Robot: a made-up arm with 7 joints.
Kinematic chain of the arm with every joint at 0, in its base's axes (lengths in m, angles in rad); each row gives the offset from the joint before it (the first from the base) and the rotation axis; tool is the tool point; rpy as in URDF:
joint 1: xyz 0 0 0.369 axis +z
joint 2: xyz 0 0 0 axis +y
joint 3: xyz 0 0 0.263 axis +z
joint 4: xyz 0.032 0 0 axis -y
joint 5: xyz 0.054 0 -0.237 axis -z
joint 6: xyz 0 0 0 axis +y
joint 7: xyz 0.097 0 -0.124 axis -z
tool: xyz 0 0 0 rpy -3.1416 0 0
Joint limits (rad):
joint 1: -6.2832..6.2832
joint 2: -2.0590..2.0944
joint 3: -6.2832..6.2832
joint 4: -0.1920..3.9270
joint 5: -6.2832..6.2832
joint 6: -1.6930..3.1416
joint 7: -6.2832..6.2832
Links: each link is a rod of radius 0.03 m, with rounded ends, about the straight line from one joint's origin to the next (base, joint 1, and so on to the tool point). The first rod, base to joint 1, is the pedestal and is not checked.
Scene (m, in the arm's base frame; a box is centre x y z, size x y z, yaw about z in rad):
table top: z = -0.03
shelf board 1: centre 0.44 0.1 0.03 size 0.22 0.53 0.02 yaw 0
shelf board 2: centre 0.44 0.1 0.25 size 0.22 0.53 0.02 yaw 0
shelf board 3: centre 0.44 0.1 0.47 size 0.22 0.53 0.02 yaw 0
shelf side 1: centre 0.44 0.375 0.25 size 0.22 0.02 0.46 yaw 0
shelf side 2: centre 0.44 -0.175 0.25 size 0.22 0.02 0.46 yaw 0
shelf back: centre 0.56 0.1 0.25 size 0.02 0.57 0.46 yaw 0
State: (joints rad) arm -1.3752 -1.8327 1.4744 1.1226 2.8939 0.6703 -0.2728
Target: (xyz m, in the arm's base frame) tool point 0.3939 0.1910 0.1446
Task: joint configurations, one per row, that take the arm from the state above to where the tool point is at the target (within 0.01 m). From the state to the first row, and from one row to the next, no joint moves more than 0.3 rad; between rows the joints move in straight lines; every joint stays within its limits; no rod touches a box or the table.
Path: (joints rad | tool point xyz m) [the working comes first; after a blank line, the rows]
Joints at the target: -1.4758 -2.0342 1.8712 1.3220 2.8794 0.7893 -0.2728
Straight joint move there: touches shelf board 2.

1: -1.1147 -1.8379 1.5294 0.9721 2.9056 0.5437 -0.2728 | 0.3056 0.2319 0.3696
2: -0.8541 -1.8430 1.5844 0.8216 2.9173 0.4170 -0.2728 | 0.2409 0.2238 0.3703
3: -0.9064 -1.8080 1.7860 0.8656 2.9098 0.4714 -0.2728 | 0.2603 0.2184 0.2971
4: -0.9588 -1.7730 1.9876 0.9095 2.9022 0.5258 -0.2728 | 0.2624 0.2064 0.2203
5: -1.0111 -1.7380 2.1892 0.9535 2.8947 0.5801 -0.2728 | 0.2451 0.1910 0.1446
6: -1.2434 -1.8861 2.0302 1.1377 2.8870 0.6847 -0.2728 | 0.3237 0.1996 0.1475
7: -1.4758 -2.0342 1.8712 1.3220 2.8794 0.7893 -0.2728 | 0.3939 0.1910 0.1446

